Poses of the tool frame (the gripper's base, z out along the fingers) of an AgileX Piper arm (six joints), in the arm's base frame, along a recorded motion.
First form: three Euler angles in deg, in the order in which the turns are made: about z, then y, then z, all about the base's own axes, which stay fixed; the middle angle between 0 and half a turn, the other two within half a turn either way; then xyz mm.
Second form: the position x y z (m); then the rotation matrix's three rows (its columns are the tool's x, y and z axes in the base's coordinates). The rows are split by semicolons. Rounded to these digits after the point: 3 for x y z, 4 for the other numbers.
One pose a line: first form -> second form
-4.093, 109.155, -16.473, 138, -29, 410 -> 0.138, -0.029, 0.410; -0.3341, 0.2604, 0.9059; 0.0244, 0.9631, -0.2679; -0.9422, -0.0674, -0.3281
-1.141, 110.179, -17.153, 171, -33, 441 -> 0.171, -0.033, 0.441; -0.3354, 0.2883, 0.8969; 0.0827, 0.9574, -0.2768; -0.9384, -0.0187, -0.3450
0.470, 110.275, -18.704, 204, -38, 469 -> 0.204, -0.038, 0.469; -0.3256, 0.3234, 0.8885; 0.1189, 0.9462, -0.3008; -0.9380, 0.0077, -0.3465
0.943, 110.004, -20.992, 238, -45, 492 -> 0.238, -0.045, 0.492; -0.3134, 0.3634, 0.8773; 0.1379, 0.9315, -0.3366; -0.9395, 0.0155, -0.3421
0.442, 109.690, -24.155, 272, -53, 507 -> 0.272, -0.053, 0.507; -0.3043, 0.4116, 0.8591; 0.1449, 0.9114, -0.3853; -0.9415, 0.0073, -0.3369
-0.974, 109.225, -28.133, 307, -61, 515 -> 0.307, -0.061, 0.515; -0.2983, 0.4665, 0.8327; 0.1402, 0.8844, -0.4452; -0.9441, -0.0161, -0.3293
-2.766, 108.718, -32.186, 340, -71, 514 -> 0.340, -0.071, 0.514; -0.2970, 0.5189, 0.8016; 0.1299, 0.8536, -0.5045; -0.9460, -0.0457, -0.3209
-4.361, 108.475, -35.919, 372, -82, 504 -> 0.372, -0.082, 0.504; -0.3005, 0.5654, 0.7681; 0.1238, 0.8216, -0.5564; -0.9457, -0.0721, -0.3169
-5.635, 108.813, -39.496, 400, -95, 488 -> 0.400, -0.095, 0.488; -0.3101, 0.6085, 0.7304; 0.1283, 0.7881, -0.6020; -0.9420, -0.0929, -0.3225
